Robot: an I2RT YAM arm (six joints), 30 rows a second.
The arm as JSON. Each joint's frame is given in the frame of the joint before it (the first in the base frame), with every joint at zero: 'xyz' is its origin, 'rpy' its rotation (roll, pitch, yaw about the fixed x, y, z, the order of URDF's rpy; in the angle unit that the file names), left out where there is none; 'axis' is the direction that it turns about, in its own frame. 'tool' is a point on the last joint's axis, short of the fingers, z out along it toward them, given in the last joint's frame.
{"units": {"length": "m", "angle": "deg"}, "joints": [
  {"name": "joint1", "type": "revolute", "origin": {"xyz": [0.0, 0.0, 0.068]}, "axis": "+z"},
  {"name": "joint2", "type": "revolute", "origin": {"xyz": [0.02, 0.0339, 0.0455], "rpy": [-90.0, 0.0, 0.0]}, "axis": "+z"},
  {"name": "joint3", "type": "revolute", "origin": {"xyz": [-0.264, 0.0, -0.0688], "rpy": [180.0, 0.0, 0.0]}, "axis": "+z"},
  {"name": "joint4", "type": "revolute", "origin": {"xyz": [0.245, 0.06, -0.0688]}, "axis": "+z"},
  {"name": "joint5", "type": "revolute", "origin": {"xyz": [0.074, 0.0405, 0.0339], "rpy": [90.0, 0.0, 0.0]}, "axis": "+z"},
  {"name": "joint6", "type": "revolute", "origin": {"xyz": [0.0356, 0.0, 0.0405], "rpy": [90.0, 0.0, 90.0]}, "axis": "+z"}
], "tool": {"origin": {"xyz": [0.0, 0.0, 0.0], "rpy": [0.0, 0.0, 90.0]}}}
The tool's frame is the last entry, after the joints.
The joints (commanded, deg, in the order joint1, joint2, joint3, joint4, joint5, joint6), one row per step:
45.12 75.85 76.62 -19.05 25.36 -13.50
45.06 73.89 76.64 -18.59 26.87 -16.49
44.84 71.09 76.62 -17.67 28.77 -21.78
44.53 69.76 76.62 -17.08 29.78 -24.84
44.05 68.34 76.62 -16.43 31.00 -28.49
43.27 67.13 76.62 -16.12 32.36 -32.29
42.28 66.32 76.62 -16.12 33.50 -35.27
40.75 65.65 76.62 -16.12 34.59 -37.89
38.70 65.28 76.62 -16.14 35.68 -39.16
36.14 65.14 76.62 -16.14 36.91 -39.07
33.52 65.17 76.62 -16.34 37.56 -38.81
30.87 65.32 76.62 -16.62 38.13 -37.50
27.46 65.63 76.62 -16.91 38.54 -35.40
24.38 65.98 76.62 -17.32 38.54 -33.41
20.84 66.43 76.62 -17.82 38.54 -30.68
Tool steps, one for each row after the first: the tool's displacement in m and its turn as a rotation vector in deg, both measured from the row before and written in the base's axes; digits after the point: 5 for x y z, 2 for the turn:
-0.00634 -0.00799 0.01048 -1.33 -2.92 -0.72
-0.00912 -0.01212 0.01451 -2.67 -4.40 -0.93
-0.00390 -0.00670 0.00696 -1.70 -2.28 -0.78
-0.00395 -0.00785 0.00728 -2.21 -2.47 -1.18
-0.00256 -0.00825 0.00560 -2.78 -1.99 -1.71
-0.00064 -0.00729 0.00329 -2.47 -1.18 -1.85
0.00110 -0.00853 0.00267 -2.22 -0.90 -2.41
0.00334 -0.00919 0.00143 -1.11 -0.43 -3.05
0.00513 -0.01035 0.00057 0.09 -0.17 -3.79
0.00554 -0.00986 -0.00045 0.08 0.15 -3.28
0.00572 -0.00982 -0.00105 1.03 0.21 -3.31
0.00734 -0.01253 -0.00169 1.74 0.17 -3.98
0.00639 -0.01138 -0.00208 1.60 0.24 -3.25
0.00685 -0.01352 -0.00265 2.24 0.12 -3.81

